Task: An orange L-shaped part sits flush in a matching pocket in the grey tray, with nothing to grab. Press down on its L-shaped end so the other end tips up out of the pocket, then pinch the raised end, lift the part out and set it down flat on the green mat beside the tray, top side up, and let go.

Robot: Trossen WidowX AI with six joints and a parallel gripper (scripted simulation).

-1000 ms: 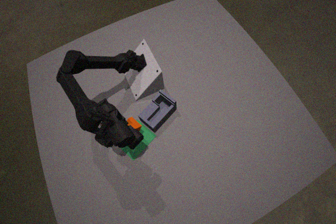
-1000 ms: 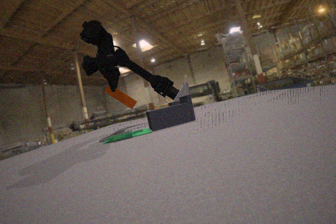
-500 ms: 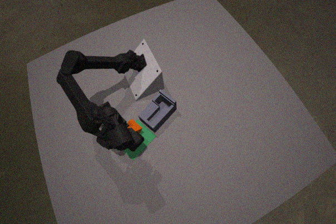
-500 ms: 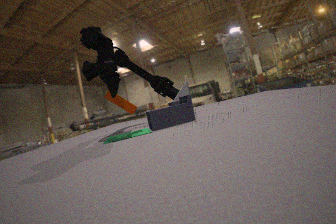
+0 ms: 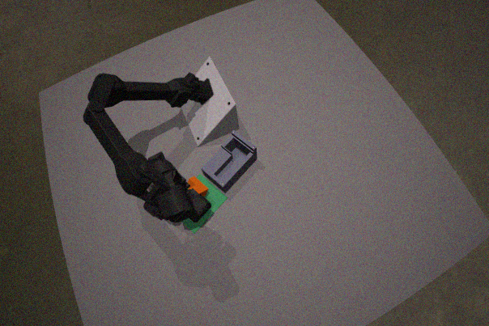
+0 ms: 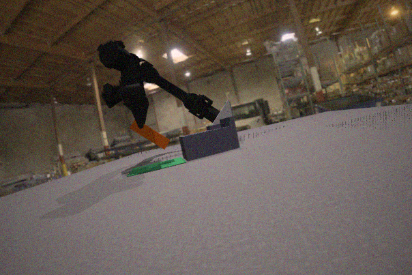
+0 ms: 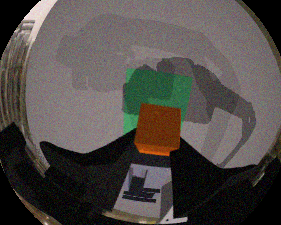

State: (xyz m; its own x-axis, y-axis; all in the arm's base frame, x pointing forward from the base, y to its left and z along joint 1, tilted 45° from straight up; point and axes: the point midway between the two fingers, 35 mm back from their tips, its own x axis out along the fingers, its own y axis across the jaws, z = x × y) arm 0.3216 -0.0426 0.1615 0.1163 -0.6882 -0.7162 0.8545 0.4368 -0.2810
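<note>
Now: the green mat 12 cm below my gripper tip, 2 cm to the left of it and 1 cm behind it. The rest, counted from my gripper tip: orange L-shaped part 3 cm below, 3 cm behind, 2 cm to the left.
</note>
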